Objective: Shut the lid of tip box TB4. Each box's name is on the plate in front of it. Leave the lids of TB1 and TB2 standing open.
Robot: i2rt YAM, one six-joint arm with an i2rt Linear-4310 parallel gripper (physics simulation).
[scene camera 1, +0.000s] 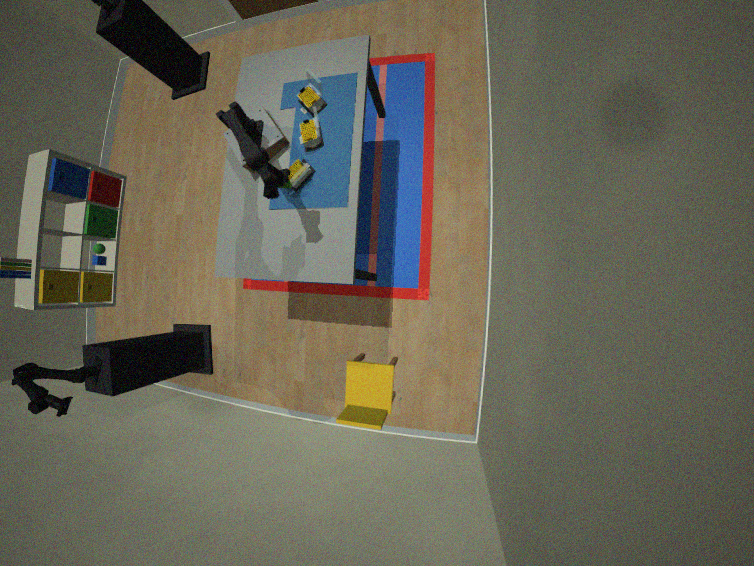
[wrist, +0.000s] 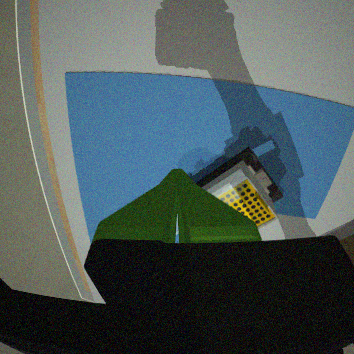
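Where they show: gripper, fingertip midpoint: (scene camera 1: 291,186) (wrist: 176,177); arm's base, origin of the base link: (scene camera 1: 255,137).
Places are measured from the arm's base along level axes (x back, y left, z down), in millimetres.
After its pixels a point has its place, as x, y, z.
Note:
My gripper (scene camera 1: 288,184) @(-281, -362, -103) (wrist: 176,177) @(-281, -362, -103) has green fingers that are shut, with nothing visible between them. It is beside the nearest tip box (scene camera 1: 299,173) @(-297, -281, -55) (wrist: 250,202), whose yellow perforated rack shows uncovered. In the wrist view this box is right of the fingertips, and the green fingers hide part of it. A dark strip runs along its far upper-left side. The angle of its lid is hard to tell. A middle tip box (scene camera 1: 310,131) @(-312, -14, 29) and a far tip box (scene camera 1: 309,96) @(-301, 202, 29) also show yellow racks. The name plates are too small to read, so I cannot tell which box is TB4.
The boxes stand on a blue mat (scene camera 1: 332,182) @(-414, -290, 86) (wrist: 125,120) @(-392, -349, 86) on the grey table (scene camera 1: 328,243) @(-388, -606, 90) (wrist: 100,35) @(-423, -476, 89). The arm's base and a white-edged brown panel (scene camera 1: 277,148) @(-103, -60, 58) are left of the boxes. Arm shadows cross the mat. A yellow chair (scene camera 1: 369,386) stands off the table.

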